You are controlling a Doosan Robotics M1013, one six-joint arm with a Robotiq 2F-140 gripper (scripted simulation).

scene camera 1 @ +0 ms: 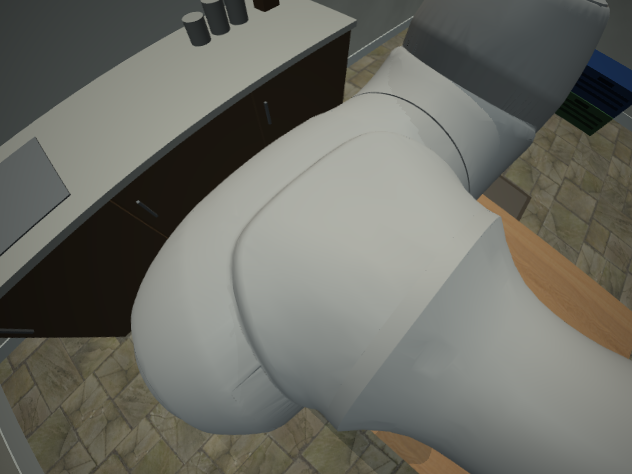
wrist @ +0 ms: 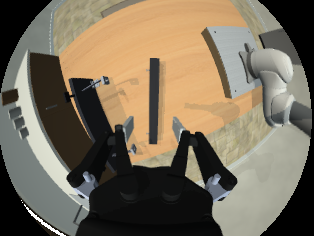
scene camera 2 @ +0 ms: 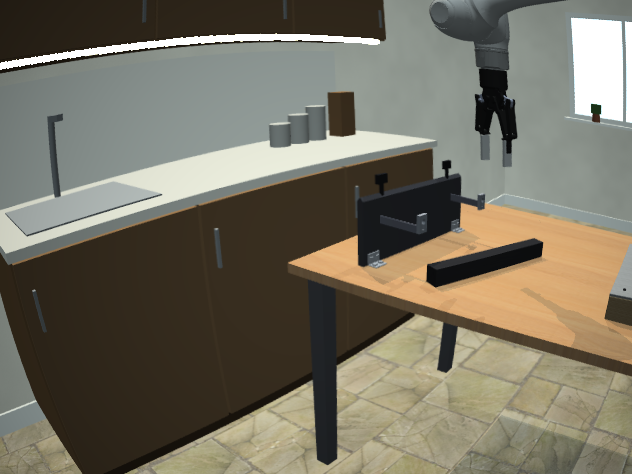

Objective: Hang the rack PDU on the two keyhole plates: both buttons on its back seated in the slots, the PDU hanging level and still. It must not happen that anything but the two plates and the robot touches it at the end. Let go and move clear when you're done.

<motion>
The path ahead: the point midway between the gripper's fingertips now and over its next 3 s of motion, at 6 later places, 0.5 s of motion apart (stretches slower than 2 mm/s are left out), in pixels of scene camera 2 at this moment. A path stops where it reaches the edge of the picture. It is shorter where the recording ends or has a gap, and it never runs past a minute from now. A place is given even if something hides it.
The gripper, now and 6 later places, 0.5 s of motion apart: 496,163; 496,180; 495,209; 493,227; 493,232; 491,255; 491,260
</motion>
